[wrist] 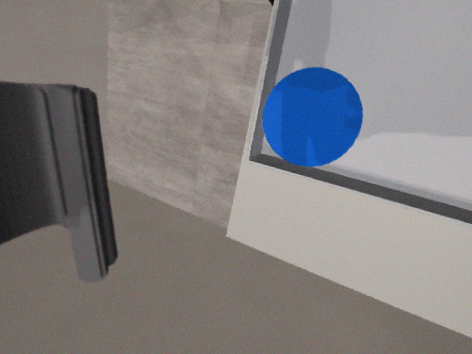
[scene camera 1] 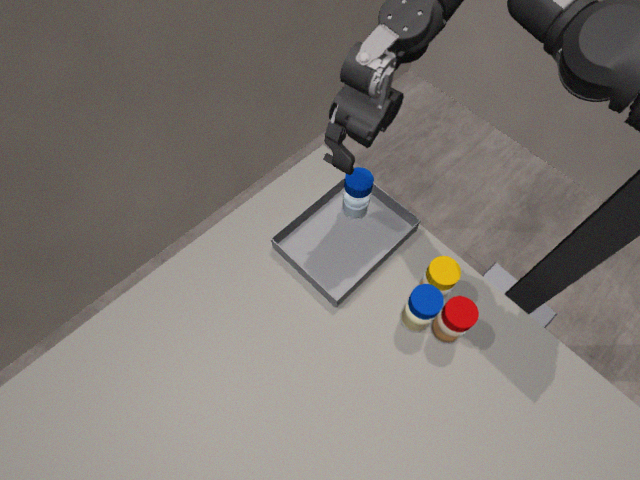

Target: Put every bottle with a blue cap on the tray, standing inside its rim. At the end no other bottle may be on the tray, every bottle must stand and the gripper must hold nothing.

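A blue-capped bottle (scene camera 1: pixel 356 198) (wrist: pixel 312 117) stands upright inside the tray (scene camera 1: pixel 303 273) (wrist: pixel 380 192), near its back corner. A second blue-capped bottle (scene camera 1: pixel 424 302) stands on the table, to the right of the tray and outside it. My gripper (scene camera 1: pixel 343 164) is open and empty, above and slightly behind the bottle in the tray. In the wrist view one finger shows at the left, apart from the blue cap; the other finger does not show there.
A yellow-capped bottle (scene camera 1: pixel 443 273) and a red-capped bottle (scene camera 1: pixel 459 316) stand close beside the second blue-capped bottle. The table edge (wrist: pixel 350 280) runs near the tray's back corner. A black post (scene camera 1: pixel 578 248) rises beyond the table's right edge.
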